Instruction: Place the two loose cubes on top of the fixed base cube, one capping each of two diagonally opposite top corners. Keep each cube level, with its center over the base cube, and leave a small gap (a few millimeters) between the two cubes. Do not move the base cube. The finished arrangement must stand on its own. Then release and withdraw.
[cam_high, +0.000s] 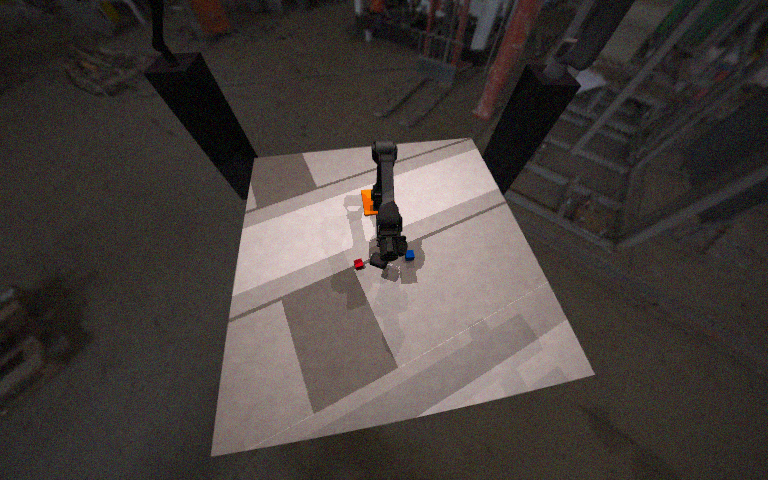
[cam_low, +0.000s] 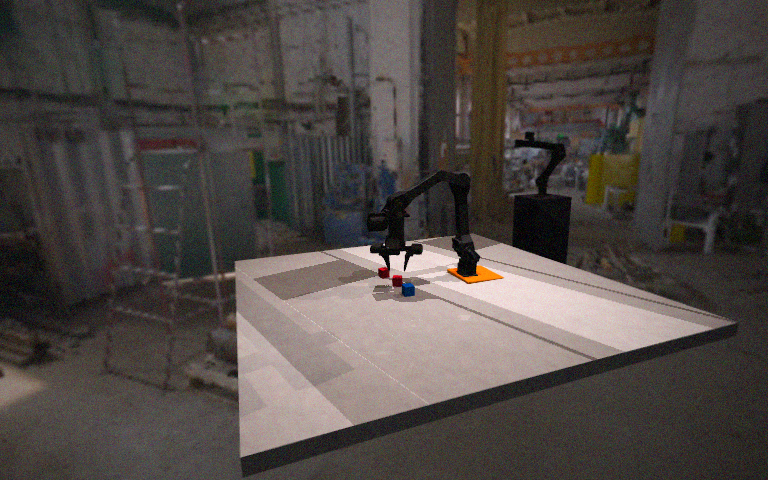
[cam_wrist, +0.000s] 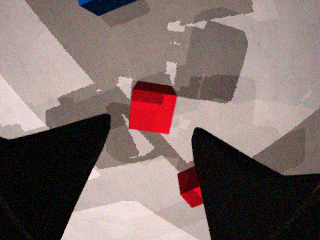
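My gripper tip is 40 mm above the red cube. Also, from my gripper tip: blue base cube: 10 mm behind, 110 mm to the left, 40 mm below.
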